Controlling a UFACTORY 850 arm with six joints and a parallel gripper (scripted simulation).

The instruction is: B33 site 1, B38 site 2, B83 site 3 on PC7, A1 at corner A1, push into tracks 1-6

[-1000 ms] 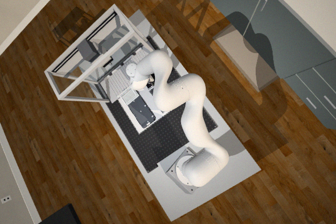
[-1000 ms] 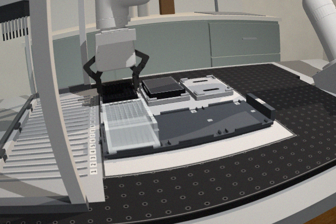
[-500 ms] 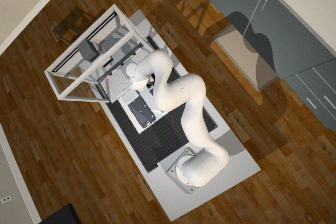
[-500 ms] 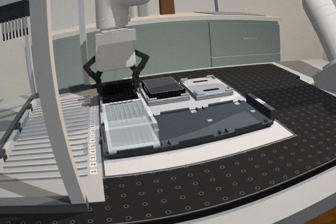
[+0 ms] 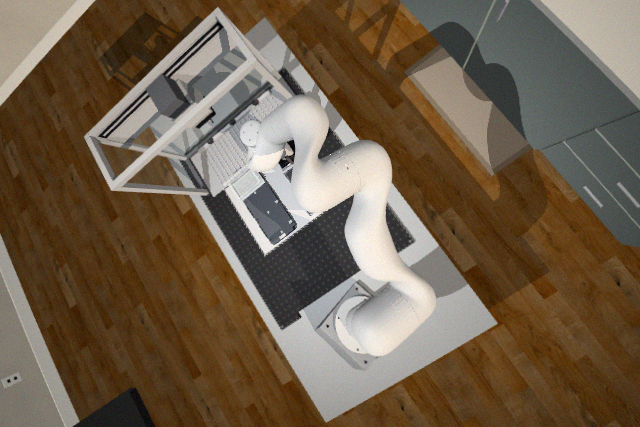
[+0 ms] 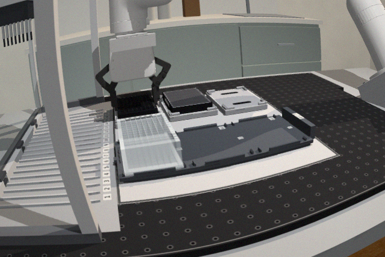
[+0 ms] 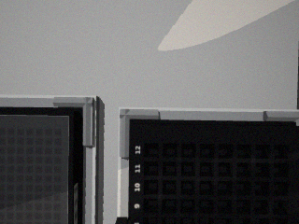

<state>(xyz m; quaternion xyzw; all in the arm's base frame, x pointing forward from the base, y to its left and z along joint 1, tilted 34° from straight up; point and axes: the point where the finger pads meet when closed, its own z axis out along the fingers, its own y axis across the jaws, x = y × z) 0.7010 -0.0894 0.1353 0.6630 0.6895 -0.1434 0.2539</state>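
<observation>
My gripper is now 110 mm past the dark plate carrier PC7, 220 mm to the right of it and 10 mm above it. The rest, counted from my hand: perforated dark deck: 120 mm behind, 140 mm to the left, 30 mm below; black welled plate: 10 mm below; grey nest S1: 220 mm behind, 20 mm to the left, 20 mm below.
</observation>
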